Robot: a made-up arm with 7 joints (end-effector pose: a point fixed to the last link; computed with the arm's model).
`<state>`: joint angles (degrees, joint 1 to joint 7).
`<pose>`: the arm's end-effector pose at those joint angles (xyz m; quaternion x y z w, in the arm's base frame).
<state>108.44 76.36 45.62 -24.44 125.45 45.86 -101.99</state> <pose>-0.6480 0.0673 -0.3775 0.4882 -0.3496 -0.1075 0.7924</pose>
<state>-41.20 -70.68 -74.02 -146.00 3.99 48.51 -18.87</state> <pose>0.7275 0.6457 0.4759 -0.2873 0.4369 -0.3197 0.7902</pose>
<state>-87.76 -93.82 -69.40 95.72 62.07 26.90 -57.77</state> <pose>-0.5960 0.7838 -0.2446 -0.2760 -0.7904 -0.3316 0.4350</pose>
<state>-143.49 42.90 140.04 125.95 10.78 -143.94 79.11</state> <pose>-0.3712 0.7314 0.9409 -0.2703 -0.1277 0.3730 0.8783</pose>
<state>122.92 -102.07 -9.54 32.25 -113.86 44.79 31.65</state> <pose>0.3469 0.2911 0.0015 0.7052 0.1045 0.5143 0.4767</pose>
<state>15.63 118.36 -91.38 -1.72 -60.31 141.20 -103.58</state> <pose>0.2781 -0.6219 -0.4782 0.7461 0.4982 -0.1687 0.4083</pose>
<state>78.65 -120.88 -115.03 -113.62 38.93 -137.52 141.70</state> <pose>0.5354 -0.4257 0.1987 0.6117 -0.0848 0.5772 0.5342</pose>
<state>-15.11 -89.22 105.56 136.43 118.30 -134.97 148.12</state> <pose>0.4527 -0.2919 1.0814 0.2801 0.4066 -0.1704 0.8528</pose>
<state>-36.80 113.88 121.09 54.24 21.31 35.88 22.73</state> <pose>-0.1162 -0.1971 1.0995 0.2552 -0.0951 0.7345 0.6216</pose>
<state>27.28 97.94 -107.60 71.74 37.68 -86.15 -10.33</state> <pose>0.4317 0.5457 0.3471 0.2433 0.4811 0.4584 0.7066</pose>
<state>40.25 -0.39 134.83 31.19 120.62 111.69 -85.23</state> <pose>-0.1593 1.5460 0.9121 0.1328 -0.2260 -0.9571 0.1234</pose>
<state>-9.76 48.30 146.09 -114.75 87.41 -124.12 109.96</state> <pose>0.6051 0.9050 0.4012 -0.3564 -0.0814 -0.8861 0.2849</pose>
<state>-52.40 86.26 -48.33 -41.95 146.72 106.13 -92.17</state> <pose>1.0169 0.3952 -0.0606 -0.2595 0.8868 -0.0608 0.3777</pose>
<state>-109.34 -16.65 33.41 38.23 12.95 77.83 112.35</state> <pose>0.3888 -0.2277 0.2585 0.2324 -0.5576 0.7868 0.1264</pose>
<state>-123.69 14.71 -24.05 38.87 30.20 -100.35 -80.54</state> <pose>0.4423 0.9406 -0.1170 0.3100 0.7757 0.4842 0.2603</pose>
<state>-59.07 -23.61 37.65 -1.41 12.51 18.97 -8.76</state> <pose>0.6937 0.9032 0.6238 -0.2045 0.4443 0.0307 0.8717</pose>
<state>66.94 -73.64 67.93 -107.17 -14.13 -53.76 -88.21</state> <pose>0.1763 0.3730 -0.0953 0.0181 0.9692 -0.1779 0.1690</pose>
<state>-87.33 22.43 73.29 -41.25 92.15 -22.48 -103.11</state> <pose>-0.2715 0.6804 0.8523 0.2703 0.2114 -0.8982 0.2746</pose>
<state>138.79 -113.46 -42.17 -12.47 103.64 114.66 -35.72</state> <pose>0.7294 0.3006 -0.3954 0.4174 0.7036 0.2731 0.5062</pose>
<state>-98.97 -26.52 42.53 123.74 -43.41 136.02 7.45</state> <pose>-0.6018 1.0603 0.7074 -0.5415 0.1378 0.7510 0.3518</pose>
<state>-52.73 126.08 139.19 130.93 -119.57 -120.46 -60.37</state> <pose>0.2459 -0.9039 0.7591 0.4971 0.1812 -0.4440 0.7231</pose>
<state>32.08 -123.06 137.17 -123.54 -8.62 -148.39 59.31</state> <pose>0.8163 -0.0794 0.9702 -0.1085 0.1641 -0.9761 0.0926</pose>
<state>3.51 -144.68 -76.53 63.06 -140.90 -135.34 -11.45</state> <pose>0.1993 1.4503 -0.4342 -0.6748 -0.1776 -0.0748 0.7124</pose>
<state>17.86 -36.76 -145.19 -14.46 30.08 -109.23 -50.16</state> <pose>0.0625 0.3084 0.7305 0.2347 -0.1798 -0.0770 0.9522</pose>
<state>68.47 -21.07 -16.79 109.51 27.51 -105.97 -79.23</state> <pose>-0.5902 0.2674 0.5928 0.0008 -0.5818 0.3370 0.7403</pose>
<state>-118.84 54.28 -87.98 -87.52 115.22 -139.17 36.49</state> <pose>0.5290 1.2222 -0.2543 -0.7226 -0.0195 -0.2590 0.6407</pose>
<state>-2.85 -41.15 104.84 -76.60 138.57 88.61 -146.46</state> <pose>0.7399 1.3277 -0.3961 -0.6918 -0.2023 -0.5779 0.3828</pose>
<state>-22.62 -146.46 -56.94 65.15 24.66 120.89 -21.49</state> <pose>0.0901 -0.3993 -0.4565 0.0339 0.8810 -0.4673 0.0662</pose>
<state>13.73 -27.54 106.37 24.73 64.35 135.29 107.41</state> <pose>0.4692 0.3633 1.1567 0.2436 0.2815 -0.4785 0.7953</pose>
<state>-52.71 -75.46 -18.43 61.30 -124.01 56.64 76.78</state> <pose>-0.4829 0.3426 -0.1035 -0.3252 -0.8744 0.3028 0.1950</pose>
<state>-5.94 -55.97 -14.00 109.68 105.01 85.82 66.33</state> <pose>0.1253 0.5819 -0.6862 -0.6537 0.7089 0.0224 0.2638</pose>
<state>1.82 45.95 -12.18 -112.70 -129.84 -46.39 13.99</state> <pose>-0.2558 0.4715 -0.3169 -0.7490 0.4920 -0.3749 0.2373</pose>
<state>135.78 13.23 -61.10 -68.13 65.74 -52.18 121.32</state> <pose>-0.0303 1.0752 -0.1984 -0.7746 0.4579 -0.0112 0.4360</pose>
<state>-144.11 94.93 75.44 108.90 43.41 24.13 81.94</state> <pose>0.0745 0.0132 -0.3741 -0.1765 -0.9076 0.3430 0.1657</pose>
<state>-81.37 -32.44 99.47 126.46 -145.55 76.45 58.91</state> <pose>-0.1730 0.0624 0.5893 0.2466 -0.5780 0.3293 0.7048</pose>
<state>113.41 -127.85 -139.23 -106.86 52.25 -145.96 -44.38</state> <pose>0.2418 -0.5695 0.3804 0.5168 0.3495 -0.4079 0.6666</pose>
